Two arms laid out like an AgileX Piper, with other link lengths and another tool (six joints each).
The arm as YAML. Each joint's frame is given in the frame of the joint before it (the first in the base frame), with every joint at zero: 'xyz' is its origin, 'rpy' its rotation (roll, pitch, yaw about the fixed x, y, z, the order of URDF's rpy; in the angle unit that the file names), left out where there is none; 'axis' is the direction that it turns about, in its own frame. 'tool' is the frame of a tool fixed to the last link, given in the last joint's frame.
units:
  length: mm
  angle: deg
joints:
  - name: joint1
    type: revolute
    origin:
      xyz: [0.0, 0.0, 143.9]
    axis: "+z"
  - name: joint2
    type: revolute
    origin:
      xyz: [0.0, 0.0, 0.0]
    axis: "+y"
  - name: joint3
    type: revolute
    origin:
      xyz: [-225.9, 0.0, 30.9]
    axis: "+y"
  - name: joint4
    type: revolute
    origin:
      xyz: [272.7, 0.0, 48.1]
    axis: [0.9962, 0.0, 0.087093]
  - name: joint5
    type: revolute
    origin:
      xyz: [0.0, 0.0, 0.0]
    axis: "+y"
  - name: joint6
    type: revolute
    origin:
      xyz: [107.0, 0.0, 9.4]
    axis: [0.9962, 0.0, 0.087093]
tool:
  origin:
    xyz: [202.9, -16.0, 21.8]
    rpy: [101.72, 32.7, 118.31]
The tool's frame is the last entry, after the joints.
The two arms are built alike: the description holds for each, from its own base.
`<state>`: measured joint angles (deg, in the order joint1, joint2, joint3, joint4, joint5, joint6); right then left.
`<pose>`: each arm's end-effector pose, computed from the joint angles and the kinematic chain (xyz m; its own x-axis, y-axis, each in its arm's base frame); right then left.
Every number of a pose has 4 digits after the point.
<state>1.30 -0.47 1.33 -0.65 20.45 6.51 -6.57 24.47 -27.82 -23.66 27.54 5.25</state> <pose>0.3471 -0.0097 0.1318 -0.5608 0.7779 -0.2835 0.2383 0.4796 0.8445 0.3583 -0.1135 0.2479 -0.4416 0.7013 -0.5596 0.4096 0.7125 0.5697</pose>
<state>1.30 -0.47 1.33 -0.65 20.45 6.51 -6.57 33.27 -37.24 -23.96 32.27 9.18</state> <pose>0.3471 -0.0097 0.1318 -0.5608 0.7779 -0.2835 0.2383 0.4796 0.8445 0.3683 -0.1250 0.2593 -0.4236 0.7615 -0.4905 0.4728 0.6478 0.5974</pose>
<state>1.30 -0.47 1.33 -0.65 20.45 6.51 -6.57 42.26 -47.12 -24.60 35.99 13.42</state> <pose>0.3471 -0.0097 0.1318 -0.5608 0.7779 -0.2835 0.2383 0.4796 0.8445 0.3839 -0.1359 0.2759 -0.3889 0.8130 -0.4333 0.5188 0.5819 0.6262</pose>
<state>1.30 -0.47 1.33 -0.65 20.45 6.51 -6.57 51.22 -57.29 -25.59 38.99 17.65</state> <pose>0.3471 -0.0097 0.1318 -0.5608 0.7779 -0.2835 0.2383 0.4796 0.8445 0.4042 -0.1470 0.2953 -0.3441 0.8546 -0.3890 0.5496 0.5192 0.6545</pose>
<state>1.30 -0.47 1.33 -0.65 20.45 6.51 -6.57 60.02 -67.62 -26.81 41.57 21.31</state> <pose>0.3471 -0.0097 0.1318 -0.5608 0.7779 -0.2835 0.2383 0.4796 0.8445 0.4275 -0.1585 0.3152 -0.2972 0.8848 -0.3590 0.5683 0.4660 0.6781</pose>
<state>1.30 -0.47 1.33 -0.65 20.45 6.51 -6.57 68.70 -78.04 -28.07 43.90 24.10</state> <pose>0.3471 -0.0097 0.1318 -0.5608 0.7779 -0.2835 0.2383 0.4796 0.8445 0.4528 -0.1698 0.3335 -0.2539 0.9049 -0.3415 0.5793 0.4250 0.6956</pose>
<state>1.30 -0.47 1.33 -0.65 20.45 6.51 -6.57 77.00 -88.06 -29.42 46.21 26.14</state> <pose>0.3471 -0.0097 0.1318 -0.5608 0.7779 -0.2835 0.2383 0.4796 0.8445 0.4774 -0.1815 0.3469 -0.2150 0.9181 -0.3329 0.5898 0.3938 0.7051</pose>
